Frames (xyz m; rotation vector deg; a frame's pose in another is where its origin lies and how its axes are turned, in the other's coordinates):
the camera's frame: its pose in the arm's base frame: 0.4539 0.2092 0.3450 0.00 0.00 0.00
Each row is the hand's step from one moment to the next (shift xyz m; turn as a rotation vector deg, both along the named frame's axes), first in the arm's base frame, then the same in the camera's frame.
Working: the arm's base frame: its pose in the camera's frame: -0.4539 -0.2092 -0.3450 0.00 0.00 0.00

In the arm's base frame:
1: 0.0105 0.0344 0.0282 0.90 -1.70 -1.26
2: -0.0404 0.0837 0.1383 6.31 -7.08 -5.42
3: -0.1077 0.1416 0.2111 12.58 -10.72 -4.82
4: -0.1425 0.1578 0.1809 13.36 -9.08 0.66
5: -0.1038 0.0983 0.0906 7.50 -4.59 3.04
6: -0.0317 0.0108 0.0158 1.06 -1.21 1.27
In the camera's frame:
1: 0.0105 0.0344 0.0282 0.90 -1.70 -1.26
2: -0.0404 0.0837 0.1383 6.31 -7.08 -5.42
3: -0.1077 0.1416 0.2111 12.58 -10.72 -4.82
4: -0.1425 0.1578 0.1809 13.36 -9.08 0.66
5: -0.1038 0.0983 0.0906 7.50 -4.59 3.04
6: -0.0317 0.0108 0.0158 1.06 -1.21 1.27

